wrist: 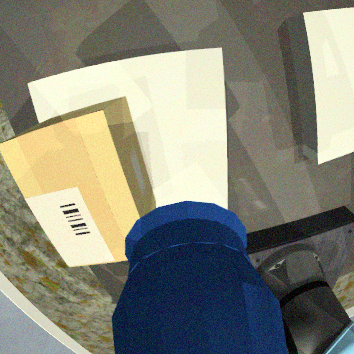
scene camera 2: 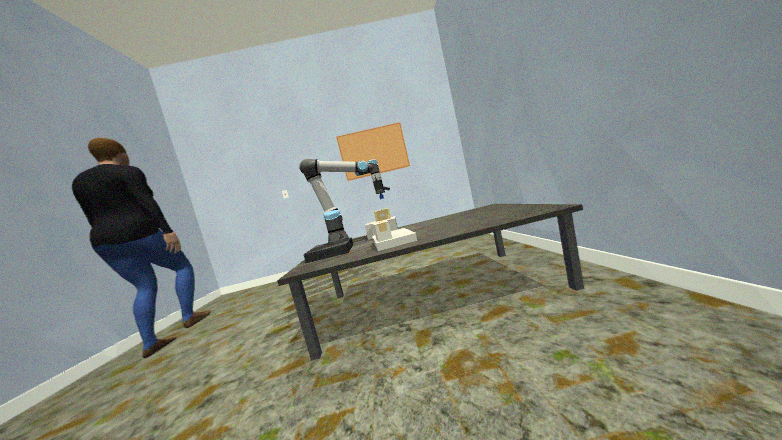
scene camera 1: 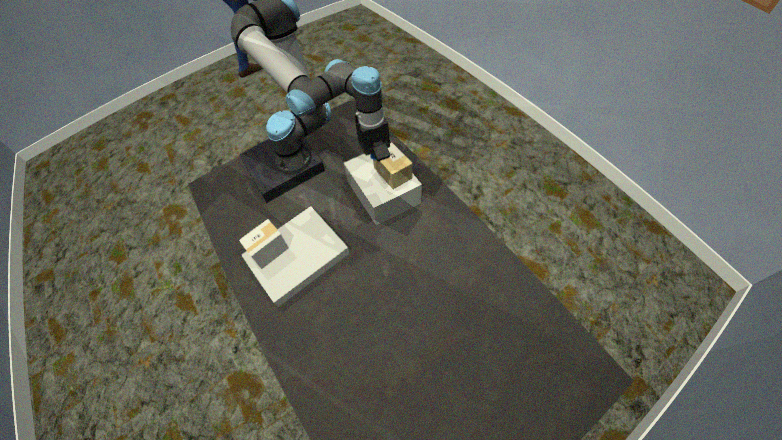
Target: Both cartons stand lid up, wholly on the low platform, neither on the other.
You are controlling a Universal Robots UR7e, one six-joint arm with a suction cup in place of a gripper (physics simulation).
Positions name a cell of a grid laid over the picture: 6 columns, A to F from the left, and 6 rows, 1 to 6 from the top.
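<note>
You'd see a low white platform here, at (scene camera 1: C4) and also at (wrist: F1), plus a taller white block, which is at (scene camera 1: C3) and at (wrist: C2). There's a tan carton as well, at (scene camera 1: D3) and again at (wrist: B3). My suction cup (wrist: D5) is holding nothing, and it's 16 cm from the middle of the tan carton, above it.
</note>
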